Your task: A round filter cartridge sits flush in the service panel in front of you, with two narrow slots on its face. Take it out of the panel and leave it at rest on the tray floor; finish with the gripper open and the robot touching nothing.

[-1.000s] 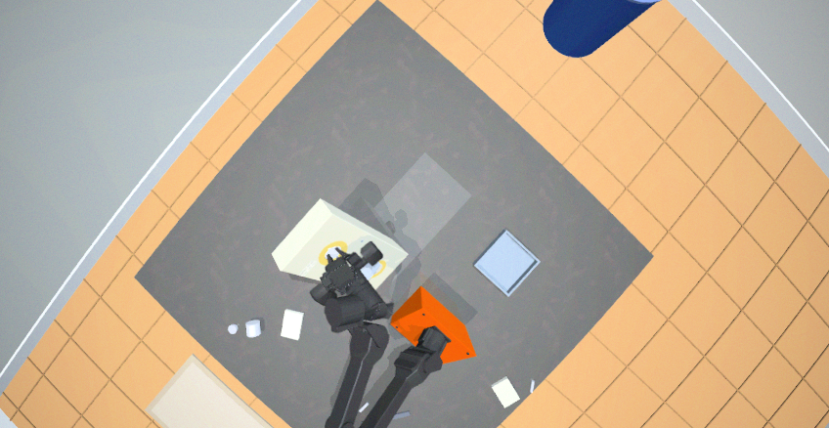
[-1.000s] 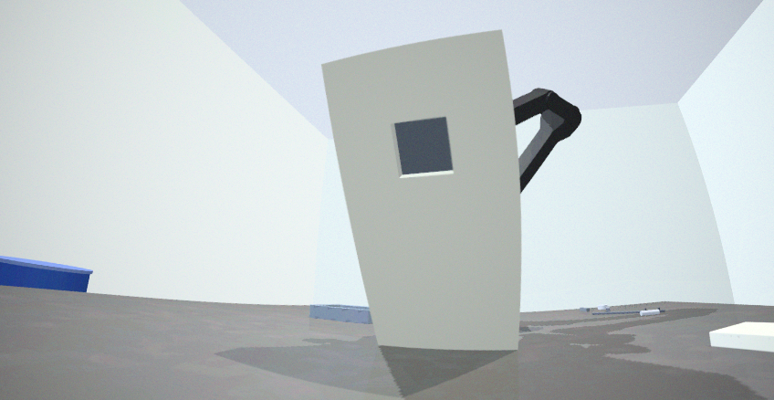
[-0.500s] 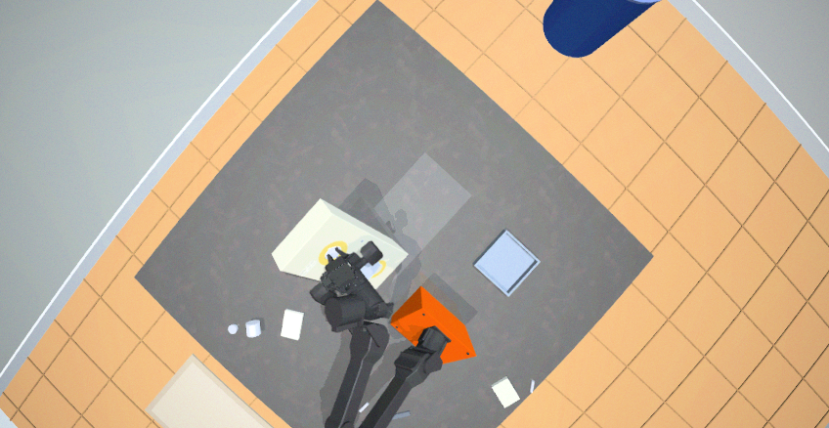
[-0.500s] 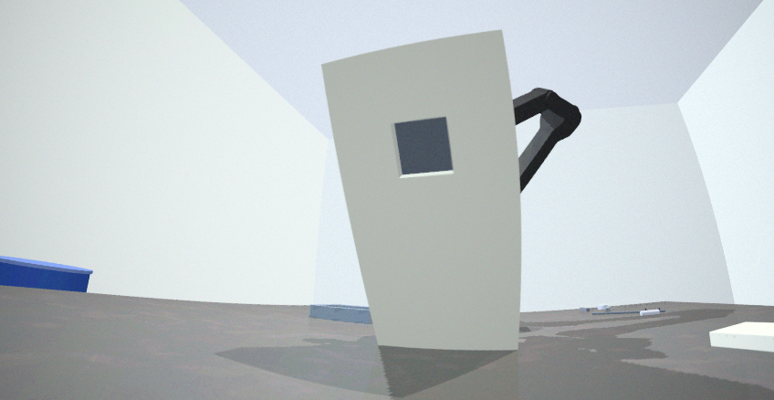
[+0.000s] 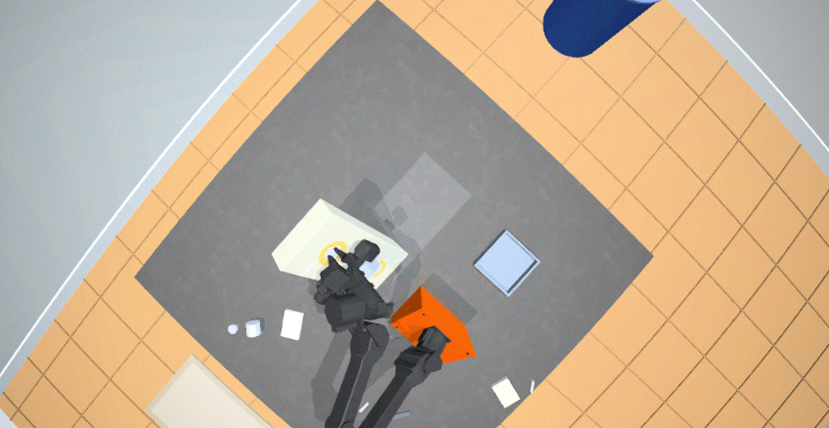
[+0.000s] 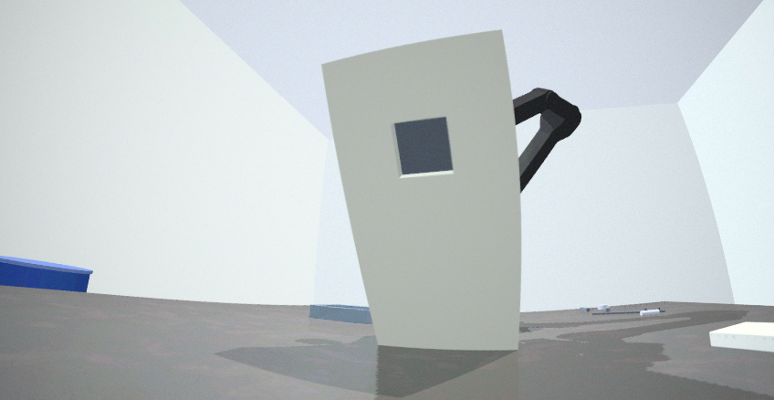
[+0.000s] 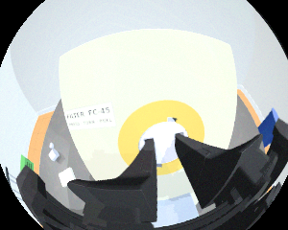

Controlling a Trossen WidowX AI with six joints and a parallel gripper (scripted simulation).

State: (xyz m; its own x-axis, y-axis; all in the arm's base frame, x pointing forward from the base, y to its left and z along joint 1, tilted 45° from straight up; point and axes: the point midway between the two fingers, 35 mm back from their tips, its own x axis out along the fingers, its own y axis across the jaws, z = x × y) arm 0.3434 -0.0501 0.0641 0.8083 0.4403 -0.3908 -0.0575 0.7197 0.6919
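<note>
Now: gripper tip 1 cm short of the round filter cartridge and 1 cm above it. From my gripper tip the other things lie so: cream service panel (4 cm behind, 8 cm below).
</note>
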